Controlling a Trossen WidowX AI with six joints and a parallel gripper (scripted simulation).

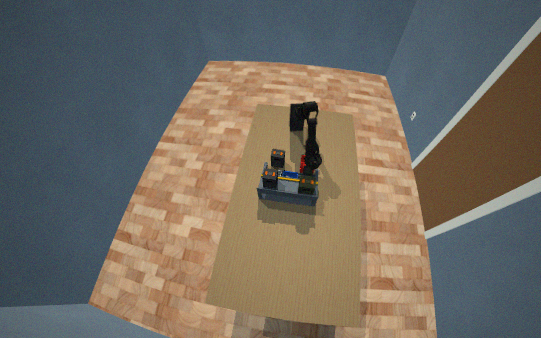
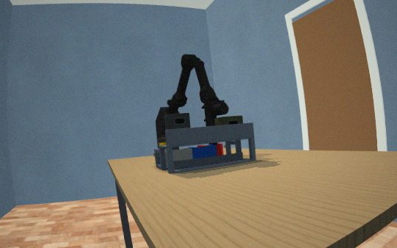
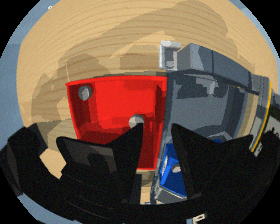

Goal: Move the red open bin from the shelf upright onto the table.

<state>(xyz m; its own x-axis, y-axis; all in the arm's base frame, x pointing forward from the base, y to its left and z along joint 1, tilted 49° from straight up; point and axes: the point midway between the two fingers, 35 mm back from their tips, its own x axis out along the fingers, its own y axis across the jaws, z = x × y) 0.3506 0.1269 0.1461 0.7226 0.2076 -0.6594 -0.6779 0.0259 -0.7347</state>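
Right now the red bin is 60 mm behind my hand, 50 mm below it and 10 mm to the right of it. Also, from my hand: blue bin (120 mm ahead, 90 mm to the right, 50 mm below); then grey bin (200 mm to the right, 140 mm ahead, 50 mm below).
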